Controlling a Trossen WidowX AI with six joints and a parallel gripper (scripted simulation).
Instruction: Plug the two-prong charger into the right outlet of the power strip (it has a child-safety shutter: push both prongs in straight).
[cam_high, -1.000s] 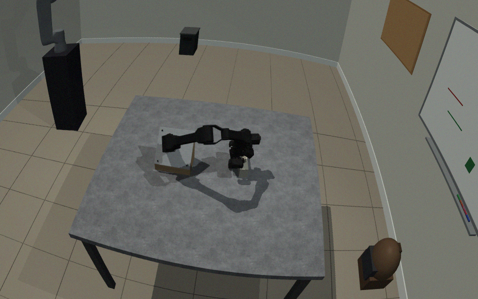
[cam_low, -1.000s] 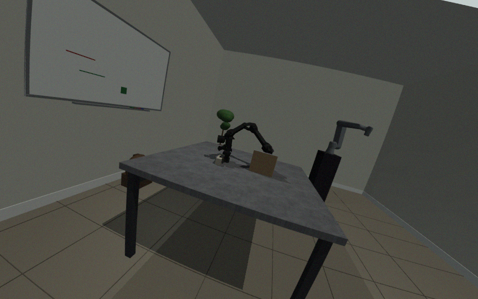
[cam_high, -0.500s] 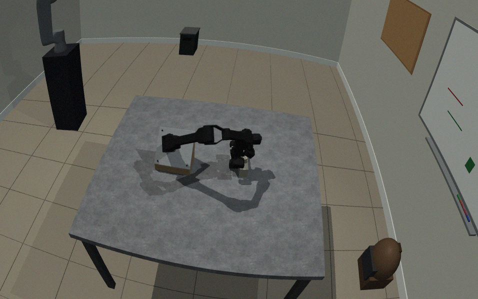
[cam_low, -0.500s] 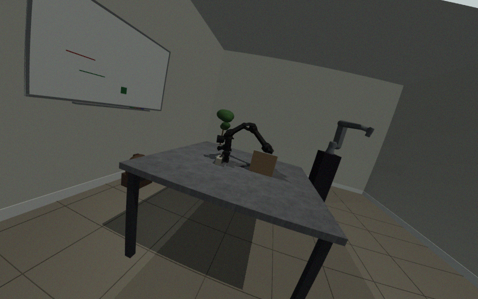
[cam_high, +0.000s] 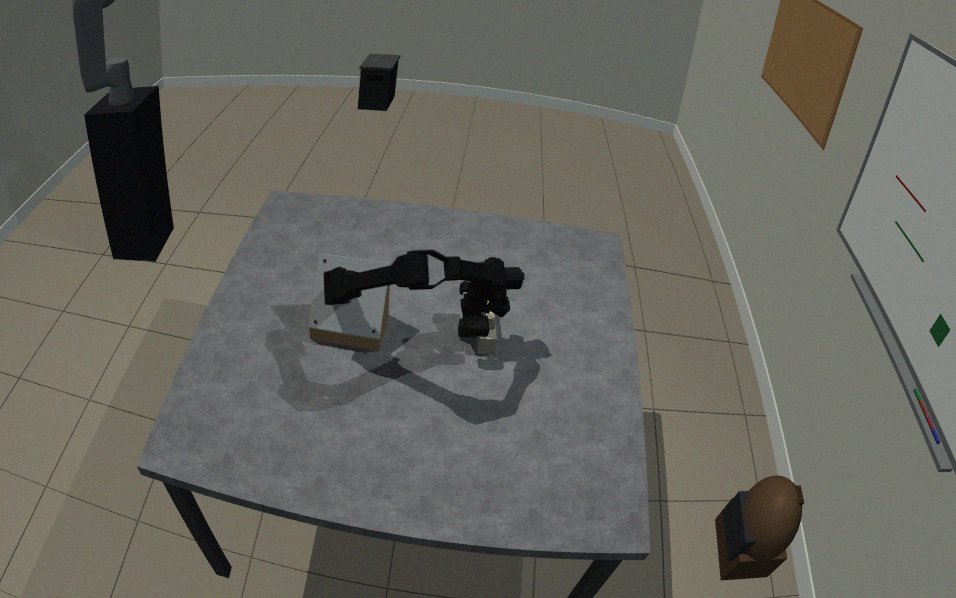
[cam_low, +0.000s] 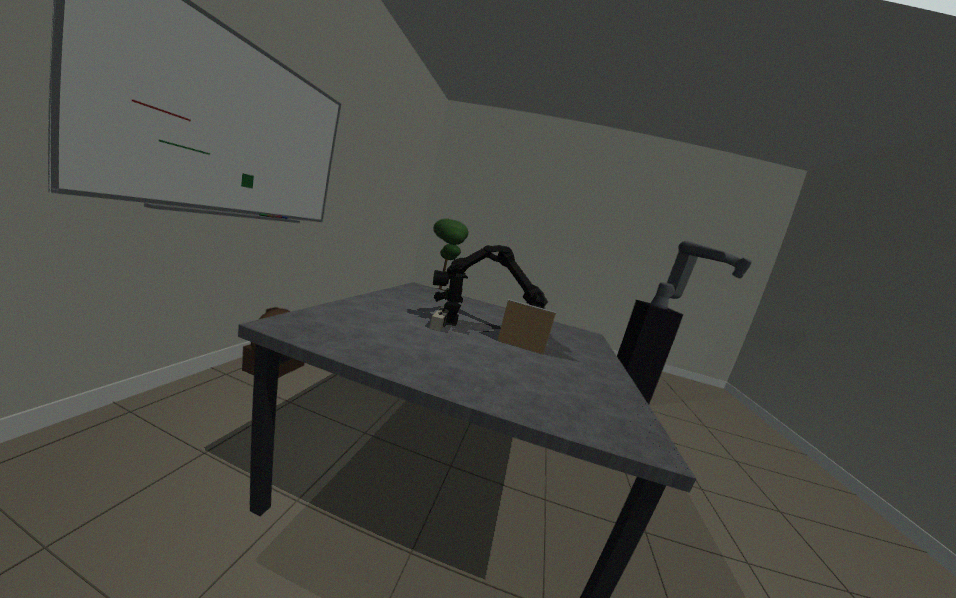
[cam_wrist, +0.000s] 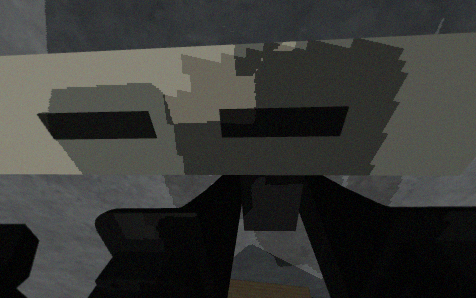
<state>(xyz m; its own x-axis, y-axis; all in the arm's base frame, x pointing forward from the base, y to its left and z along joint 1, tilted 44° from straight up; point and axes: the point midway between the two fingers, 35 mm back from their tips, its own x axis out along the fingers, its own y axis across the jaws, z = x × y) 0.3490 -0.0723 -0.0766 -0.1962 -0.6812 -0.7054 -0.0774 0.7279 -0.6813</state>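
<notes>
Right now the dark charger is 2 cm ahead of my gripper tip and 1 cm above it.
</notes>
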